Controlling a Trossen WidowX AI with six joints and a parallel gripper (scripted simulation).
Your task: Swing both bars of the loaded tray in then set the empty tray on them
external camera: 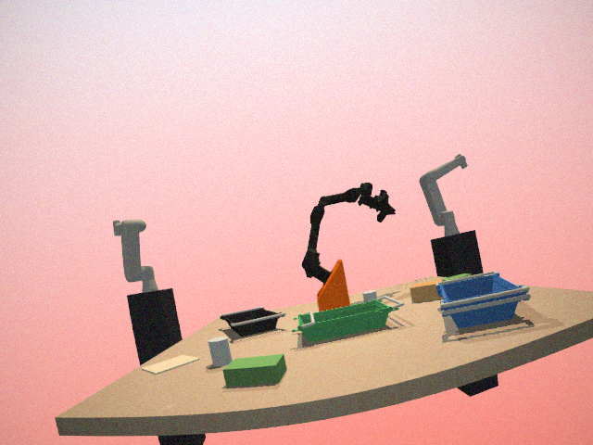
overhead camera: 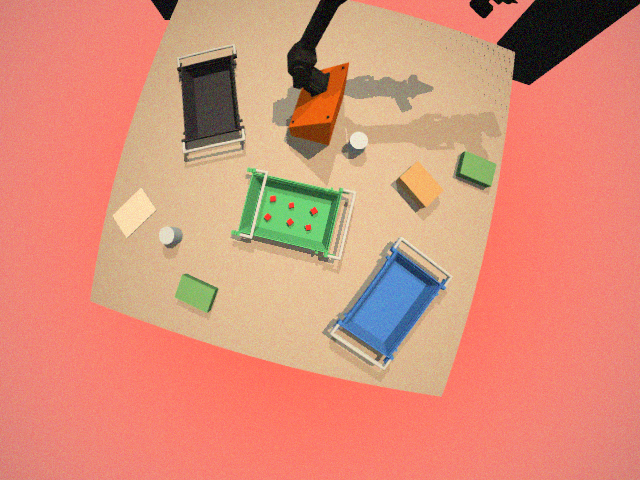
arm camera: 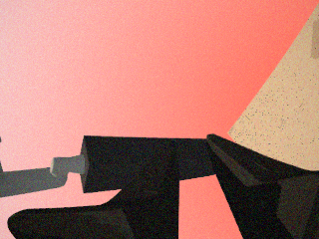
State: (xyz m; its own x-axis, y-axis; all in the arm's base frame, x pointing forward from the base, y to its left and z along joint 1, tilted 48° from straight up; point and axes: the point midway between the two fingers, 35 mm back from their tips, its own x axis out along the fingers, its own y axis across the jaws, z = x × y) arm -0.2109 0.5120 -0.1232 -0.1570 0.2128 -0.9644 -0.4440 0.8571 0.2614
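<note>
Right now my gripper tip is 82 cm to the left of the black tray, 36 cm above it and 29 cm short of it. Round my gripper tip: cream card: 104 cm to the right, 70 cm ahead, 40 cm below; then orange block: 46 cm ahead, 37 cm below, 12 cm to the right.
</note>
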